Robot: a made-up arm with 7 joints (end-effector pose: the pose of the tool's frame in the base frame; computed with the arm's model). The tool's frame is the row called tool. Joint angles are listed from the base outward.
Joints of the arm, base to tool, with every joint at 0 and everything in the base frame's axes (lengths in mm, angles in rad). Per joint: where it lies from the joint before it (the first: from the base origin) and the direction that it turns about. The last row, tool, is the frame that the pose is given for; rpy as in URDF.
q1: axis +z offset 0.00 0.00 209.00
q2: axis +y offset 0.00 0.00 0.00
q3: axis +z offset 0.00 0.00 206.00
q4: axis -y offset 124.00 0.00 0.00
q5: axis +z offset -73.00 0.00 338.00
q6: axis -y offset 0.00 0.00 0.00
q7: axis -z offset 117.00 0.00 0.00
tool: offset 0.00 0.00 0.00 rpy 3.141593 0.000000 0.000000
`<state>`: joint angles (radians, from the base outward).
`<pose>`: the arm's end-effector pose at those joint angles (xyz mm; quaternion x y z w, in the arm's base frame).
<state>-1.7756 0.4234 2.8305 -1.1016 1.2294 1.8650 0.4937</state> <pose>219.5 173.8 837.4 -0.5782 -0.3171 0.0963 0.7455</pose>
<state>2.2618 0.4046 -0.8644 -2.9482 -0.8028 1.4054 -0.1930</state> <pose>125.7 184.0 -64.9 0.2441 0.4801 -0.3981 0.7426</pose>
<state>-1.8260 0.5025 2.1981 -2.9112 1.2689 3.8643 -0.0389</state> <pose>291.3 23.9 233.5 -0.7874 0.5022 -0.3272 0.1443</pose>
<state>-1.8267 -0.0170 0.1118 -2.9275 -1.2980 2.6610 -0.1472</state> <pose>54.3 -319.6 58.3 0.9596 -0.1568 -0.2290 0.0461</pose>
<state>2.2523 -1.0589 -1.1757 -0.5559 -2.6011 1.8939 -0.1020</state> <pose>518.3 -173.1 632.1 0.7724 -0.1277 0.3186 0.5344</pose>
